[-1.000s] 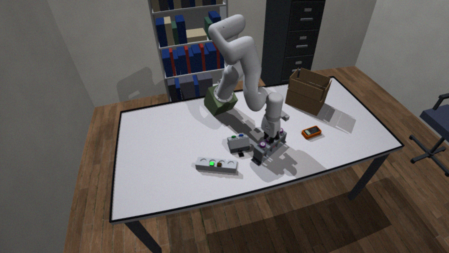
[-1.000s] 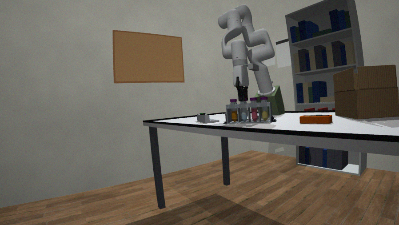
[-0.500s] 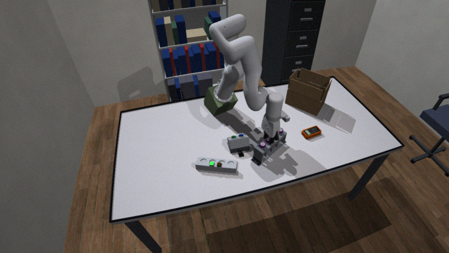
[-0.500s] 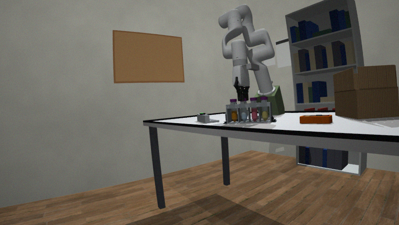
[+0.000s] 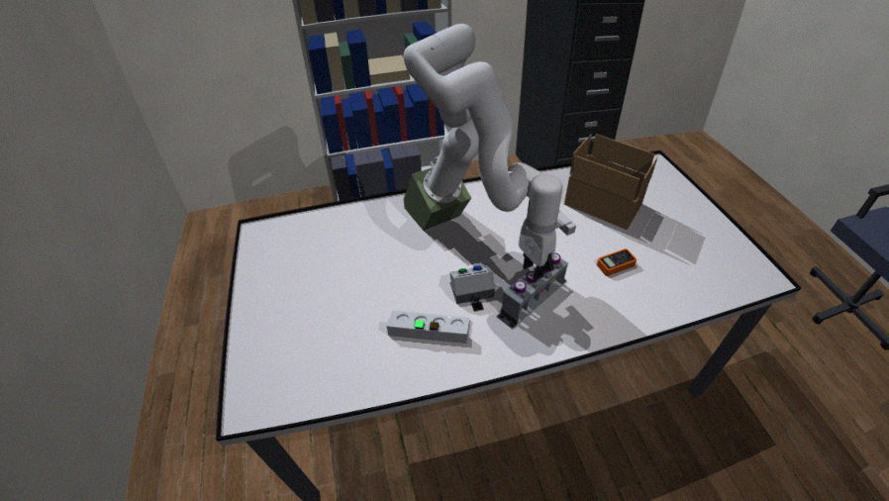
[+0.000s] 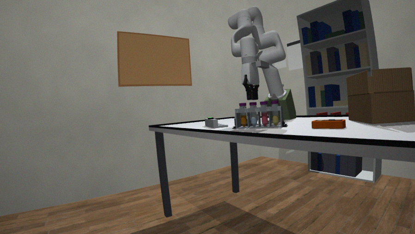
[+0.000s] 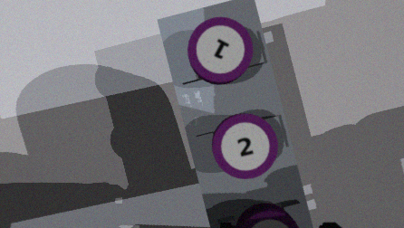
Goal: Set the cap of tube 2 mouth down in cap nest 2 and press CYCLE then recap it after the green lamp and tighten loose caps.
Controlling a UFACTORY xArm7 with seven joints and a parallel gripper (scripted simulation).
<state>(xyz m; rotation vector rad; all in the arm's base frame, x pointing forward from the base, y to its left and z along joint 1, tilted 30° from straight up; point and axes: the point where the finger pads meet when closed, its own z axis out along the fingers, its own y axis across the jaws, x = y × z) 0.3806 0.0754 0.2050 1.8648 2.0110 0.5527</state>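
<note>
Right now my hand is 140 mm past the green key, 150 mm to the left of it and 90 mm above it. From my hand the other things lie so: blue key: 140 mm behind, 100 mm to the right, 90 mm below; then cap marked 1: 30 mm behind, 100 mm to the left, 40 mm below; then key housing: 120 mm behind, 130 mm to the right, 100 mm below.
</note>
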